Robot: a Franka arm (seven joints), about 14 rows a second.
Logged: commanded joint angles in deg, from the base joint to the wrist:
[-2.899, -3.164, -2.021, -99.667, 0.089, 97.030, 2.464]
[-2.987, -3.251, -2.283, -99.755, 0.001, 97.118, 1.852]
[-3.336, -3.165, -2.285, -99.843, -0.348, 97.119, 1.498]
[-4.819, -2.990, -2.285, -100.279, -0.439, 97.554, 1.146]
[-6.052, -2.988, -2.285, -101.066, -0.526, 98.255, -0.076]
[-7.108, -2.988, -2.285, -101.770, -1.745, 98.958, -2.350]
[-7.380, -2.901, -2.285, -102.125, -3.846, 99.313, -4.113]
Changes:
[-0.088, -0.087, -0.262, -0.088, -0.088, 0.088, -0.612]
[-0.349, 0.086, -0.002, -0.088, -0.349, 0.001, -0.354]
[-1.483, 0.175, 0.000, -0.436, -0.091, 0.435, -0.352]
[-1.233, 0.002, 0.000, -0.787, -0.087, 0.701, -1.222]
[-1.056, 0.000, 0.000, -0.704, -1.219, 0.703, -2.274]
[-0.272, 0.087, 0.000, -0.355, -2.101, 0.355, -1.763]

